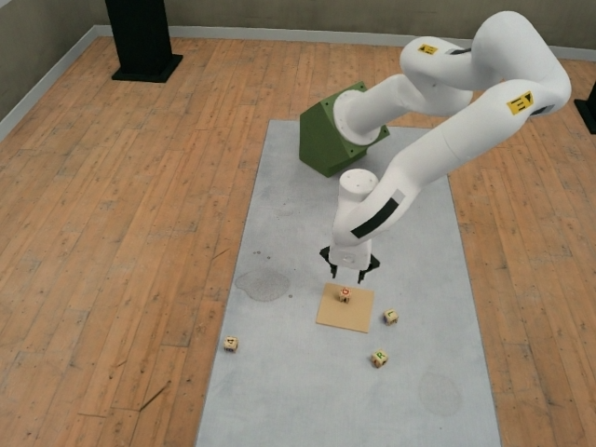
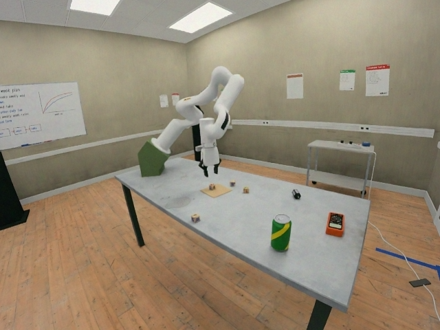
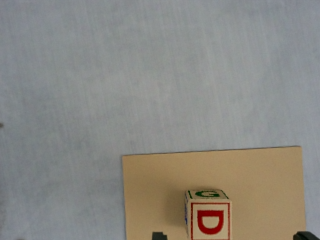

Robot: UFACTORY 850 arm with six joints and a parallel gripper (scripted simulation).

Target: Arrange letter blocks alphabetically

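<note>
Now: hand 11 cm above the tan square mat, 3 cm short of it and 1 cm to the right of it. Round my hand: block marked 4 (27 cm to the right, 20 cm ahead, 10 cm below); green can (57 cm ahead, 18 cm to the right, 5 cm below); small black object (45 cm ahead, 21 cm to the left, 10 cm below).
</note>
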